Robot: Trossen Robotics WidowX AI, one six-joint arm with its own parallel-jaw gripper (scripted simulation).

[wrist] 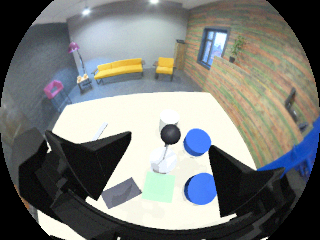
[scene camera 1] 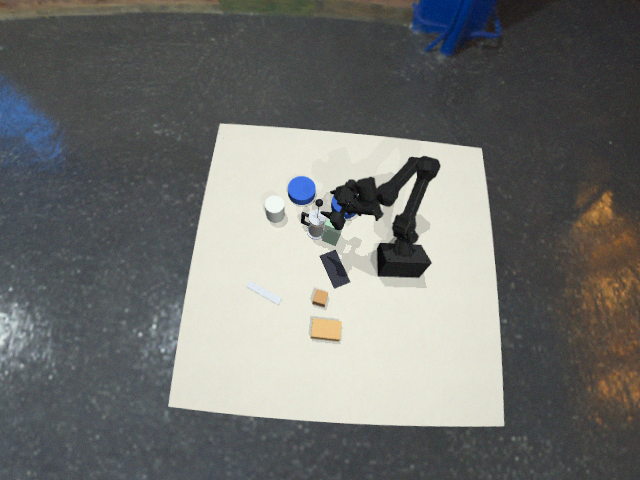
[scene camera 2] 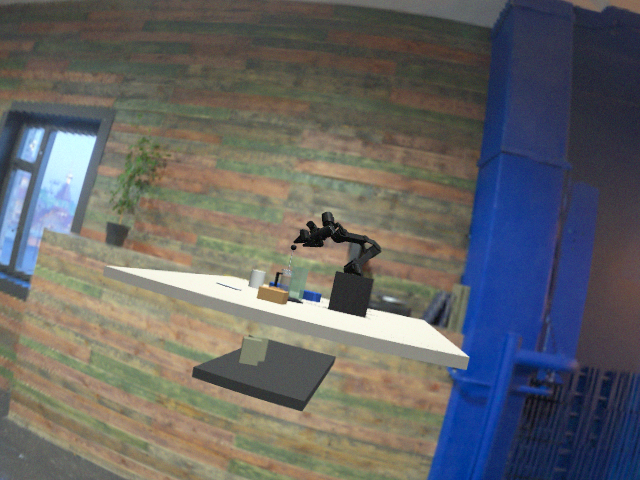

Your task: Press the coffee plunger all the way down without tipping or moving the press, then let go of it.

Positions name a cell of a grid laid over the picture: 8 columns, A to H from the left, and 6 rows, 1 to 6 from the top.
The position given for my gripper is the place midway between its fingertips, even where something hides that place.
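Note:
Scene camera 1 gives me my gripper (scene camera 1: E3), which is open and holds nothing. In the wrist view I find my gripper again (wrist: E4), and there I also see a coffee press (wrist: E5) as well as a pale green box (wrist: D5).

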